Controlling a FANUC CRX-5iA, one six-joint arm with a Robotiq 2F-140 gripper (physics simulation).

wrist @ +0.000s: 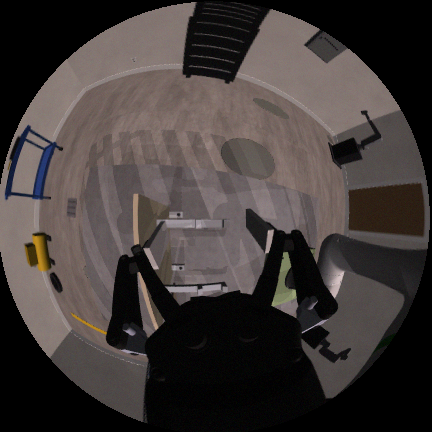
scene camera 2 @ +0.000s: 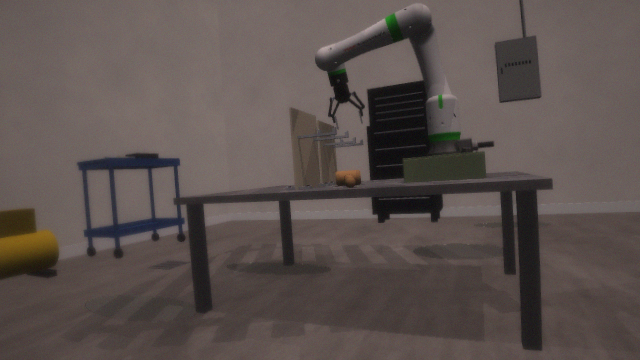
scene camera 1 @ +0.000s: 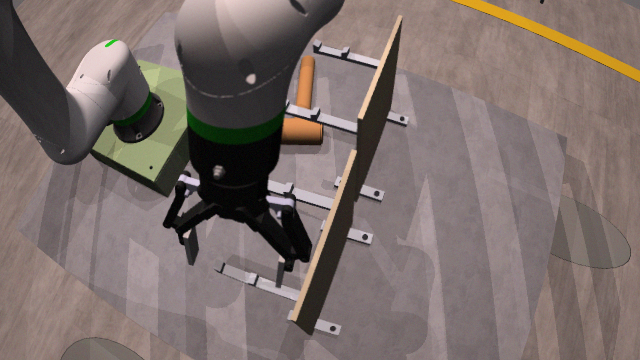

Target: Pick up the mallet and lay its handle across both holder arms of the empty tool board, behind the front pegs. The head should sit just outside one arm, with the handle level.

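Seen in the pictures: gripper, fingertip midpoint: (wrist: 206, 223) (scene camera 2: 350, 125) (scene camera 1: 235, 268); arm's base, origin of the base link: (scene camera 2: 446, 155) (scene camera 1: 138, 118).
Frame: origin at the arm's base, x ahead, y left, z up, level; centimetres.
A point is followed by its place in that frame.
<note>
The orange mallet lies on the table, its head (scene camera 1: 303, 131) {x 40.0, y 13.2, z -3.7 cm} (scene camera 2: 348, 177) {x 30.5, y 36.0, z -5.8 cm} below the arms' height and its handle (scene camera 1: 306, 82) {x 33.7, y 27.4, z -5.3 cm} pointing away from the gripper in scene camera 1. One holder arm (scene camera 1: 340, 121) {x 50.7, y 9.4, z 12.1 cm} crosses over it in that view. The gripper (scene camera 1: 235, 272) {x 48.9, y -23.2, z 20.2 cm} (scene camera 2: 349, 122) {x 48.9, y -23.2, z 20.2 cm} (wrist: 202, 231) {x 48.9, y -23.2, z 20.2 cm} is open and empty. It is above the table beside the nearer tool board (scene camera 1: 327, 242) {x 58.8, y -13.9, z 19.0 cm} (wrist: 145, 217) {x 58.9, y -23.1, z 18.0 cm}, near its outer holder arm (scene camera 1: 272, 288) {x 52.8, y -22.5, z 10.6 cm} (wrist: 195, 224) {x 50.0, y -22.4, z 12.3 cm}. This board's other arm (scene camera 1: 312, 197) {x 52.0, y -5.5, z 10.6 cm} (wrist: 196, 288) {x 48.5, y -5.9, z 10.6 cm} is partly hidden by the gripper in scene camera 1. Both arms carry nothing.
A second upright tool board (scene camera 1: 381, 82) {x 55.8, y 16.0, z 18.8 cm} stands in line with the first. Its far arm (scene camera 1: 367, 59) {x 49.7, y 26.0, z 12.1 cm} also has pegs and carries nothing. The green robot base block (scene camera 1: 172, 165) {x 15.0, y -6.3, z -3.7 cm} (scene camera 2: 445, 167) {x -0.8, y 16.7, z -4.7 cm} stands on the table (scene camera 1: 450, 280) {x 82.6, y -4.4, z -9.5 cm} (scene camera 2: 500, 187) {x -17.7, y 44.8, z -11.2 cm}, across from the boards.
</note>
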